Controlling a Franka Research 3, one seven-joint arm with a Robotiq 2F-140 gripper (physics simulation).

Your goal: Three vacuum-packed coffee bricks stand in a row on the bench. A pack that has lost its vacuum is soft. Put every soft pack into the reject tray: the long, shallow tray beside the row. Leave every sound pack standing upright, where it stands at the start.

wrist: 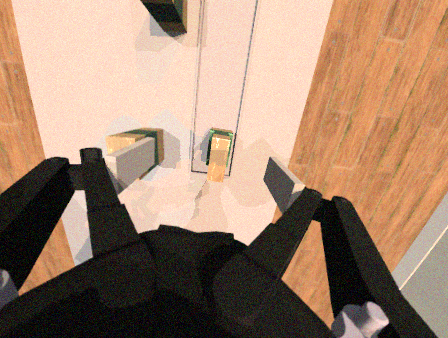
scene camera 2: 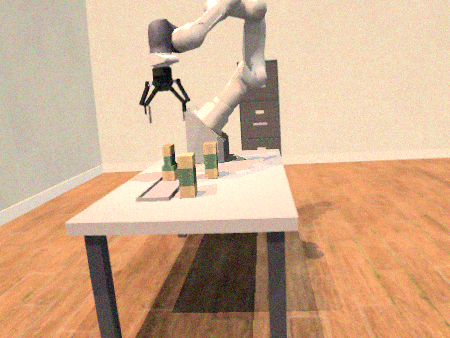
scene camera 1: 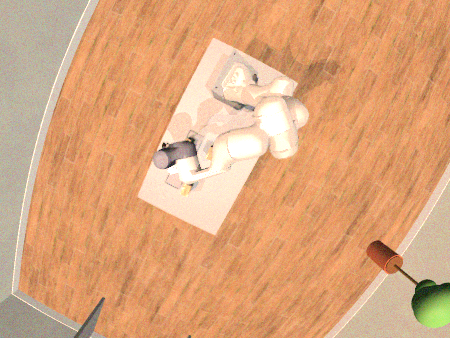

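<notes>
Three gold packs with green bands stand upright. One pack (scene camera 2: 169, 163) (wrist: 220, 150) stands inside the far end of the long shallow tray (scene camera 1: 173, 180) (scene camera 2: 150, 198) (wrist: 222, 75); its green middle looks pinched and uneven. The nearest pack (scene camera 2: 187, 176) (scene camera 1: 186, 189) (wrist: 172, 15) stands beside the tray's near end, with straight sides in scene camera 2. The third pack (scene camera 2: 211, 161) (scene camera 1: 210, 152) (wrist: 159, 145) stands beside the far part, also straight-sided. My gripper (scene camera 2: 167, 119) (wrist: 211, 159) is wide open and empty, high above the far end of the tray.
The white bench (scene camera 1: 210, 215) (scene camera 2: 240, 206) carries the packs, the tray and the arm's base (scene camera 2: 197, 137). In the wrist view the left finger partly covers the third pack. A dark drawer cabinet (scene camera 2: 260, 110) stands behind the bench.
</notes>
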